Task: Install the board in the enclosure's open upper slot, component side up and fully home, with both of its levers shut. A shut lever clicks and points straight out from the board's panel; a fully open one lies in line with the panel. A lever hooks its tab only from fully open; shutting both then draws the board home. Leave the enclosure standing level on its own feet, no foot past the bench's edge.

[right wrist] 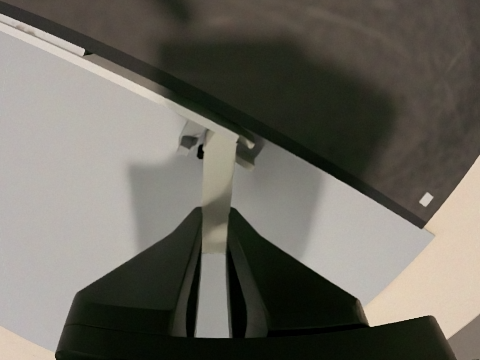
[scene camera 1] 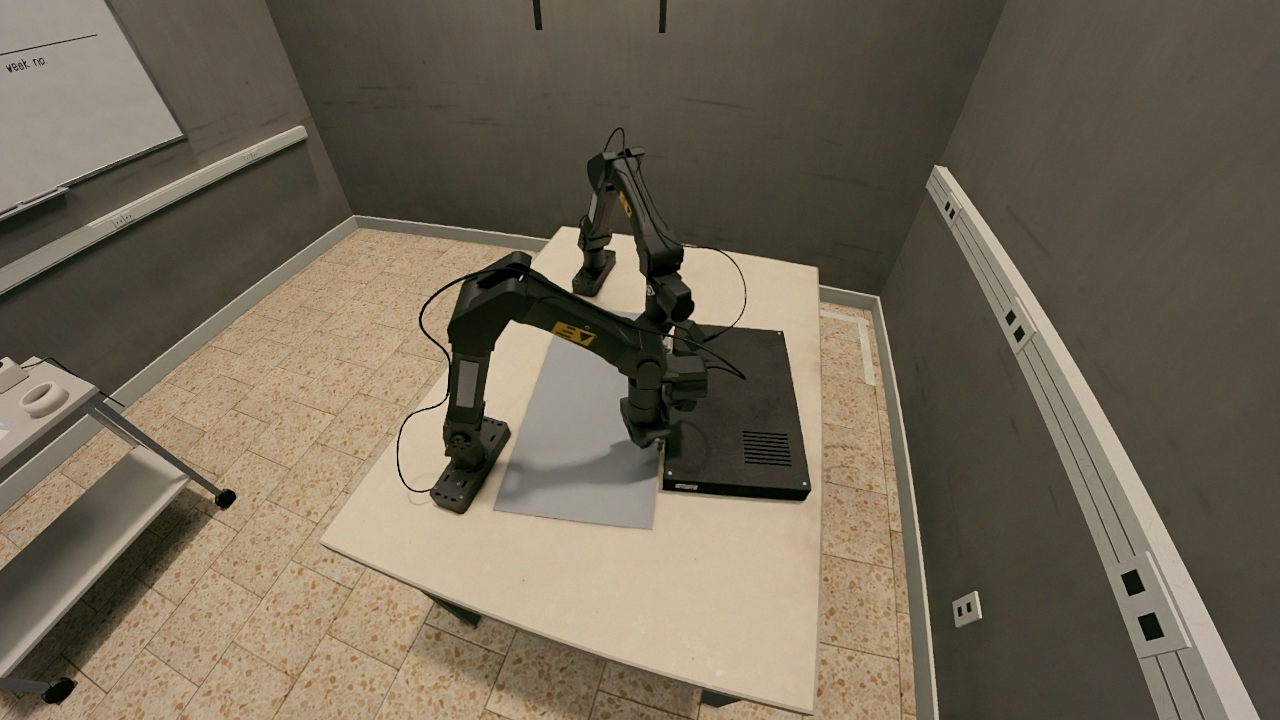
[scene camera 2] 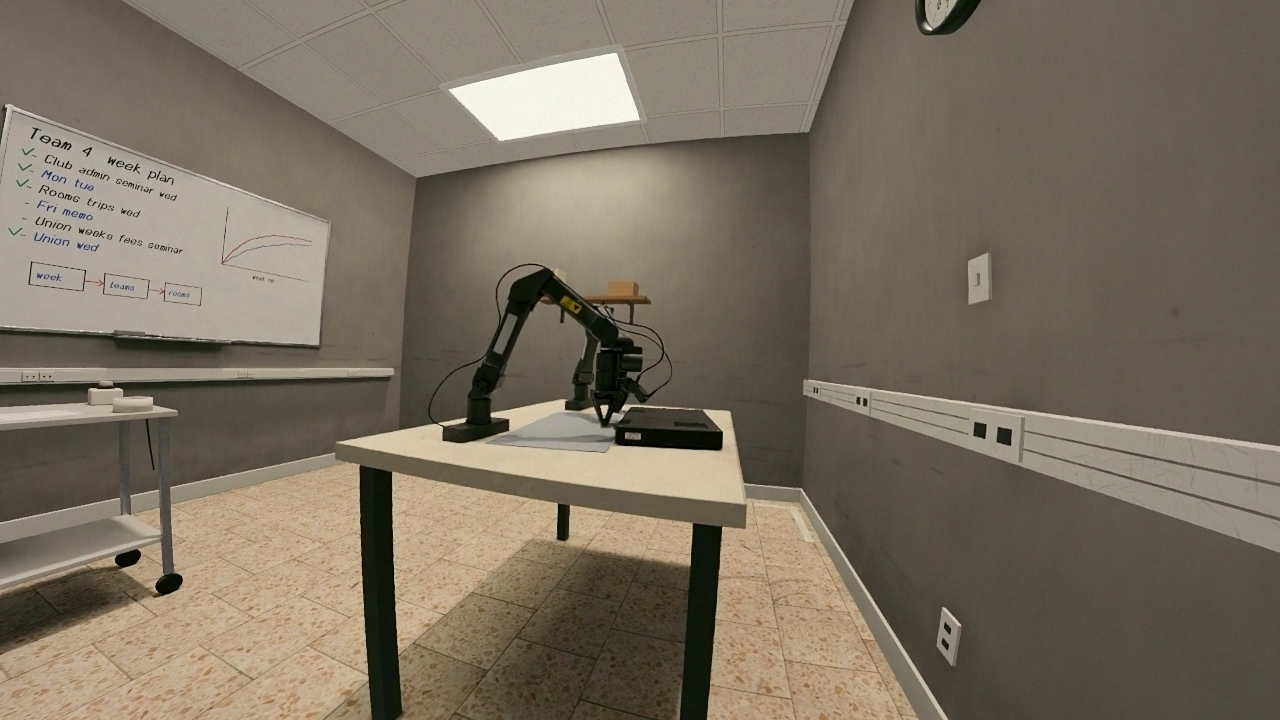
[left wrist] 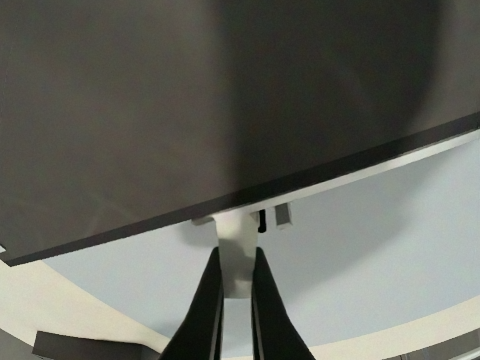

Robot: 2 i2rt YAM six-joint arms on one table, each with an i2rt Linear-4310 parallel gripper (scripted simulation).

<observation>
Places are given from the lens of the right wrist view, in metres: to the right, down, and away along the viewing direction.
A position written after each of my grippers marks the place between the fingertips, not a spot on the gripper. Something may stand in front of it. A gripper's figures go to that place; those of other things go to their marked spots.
my right gripper (right wrist: 214, 220): -0.01, 0.02, 0.12
black enclosure (right wrist: 377, 101): 0.04, -0.02, 0.09
grey mat (right wrist: 98, 180): -0.07, 0.00, 0.15
The marked spots on the black enclosure and the grey mat are 0.13 m apart.
</observation>
